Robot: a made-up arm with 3 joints. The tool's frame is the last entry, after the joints.
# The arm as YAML. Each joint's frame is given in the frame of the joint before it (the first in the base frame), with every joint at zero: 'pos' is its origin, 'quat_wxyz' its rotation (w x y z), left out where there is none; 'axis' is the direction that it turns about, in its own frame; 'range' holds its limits. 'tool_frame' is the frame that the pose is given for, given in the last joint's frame.
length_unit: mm
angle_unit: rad
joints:
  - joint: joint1
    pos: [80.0, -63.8, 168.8]
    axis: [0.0, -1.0, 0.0]
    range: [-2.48, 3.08]
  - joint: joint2
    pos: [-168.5, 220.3, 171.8]
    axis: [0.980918, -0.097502, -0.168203]
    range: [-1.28, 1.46]
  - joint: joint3
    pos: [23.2, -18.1, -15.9]
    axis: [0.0, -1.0, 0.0]
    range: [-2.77, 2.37]
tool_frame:
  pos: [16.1, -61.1, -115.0]
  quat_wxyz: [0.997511, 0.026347, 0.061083, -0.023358]
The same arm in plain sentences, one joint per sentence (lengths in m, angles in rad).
The arm has three revolute joints in a row. What follows holds with every joint at zero, and every direction is one of the base frame's. The first joint is mounted 0.08 m along +x and 0.0638 m along -y and 0.1688 m along +z from the base frame's origin and turns about -y, from -2.48 to 3.08 rad. The second joint is mounted 0.1685 m along -x and 0.2203 m along +y and 0.1718 m along +z from the first joint and turns about the direction (0.980918, -0.097502, -0.168203), from -1.28 to 1.46 rad. The third joint is mounted 0.0232 m along +x and 0.0181 m along -y and 0.0159 m along -z from the second joint and turns about -y, from -2.77 to 2.37 rad. The tool frame, which is the frame that the pose is given for, is mounted 0.0161 m along +x and 0.0611 m along -y and 0.115 m along -z from the third joint; its axes are the base frame's turned by roll 0.0501, pitch 0.1234 and yaw -0.0437 rad (as in URDF: about the fixed x, then y, then z).
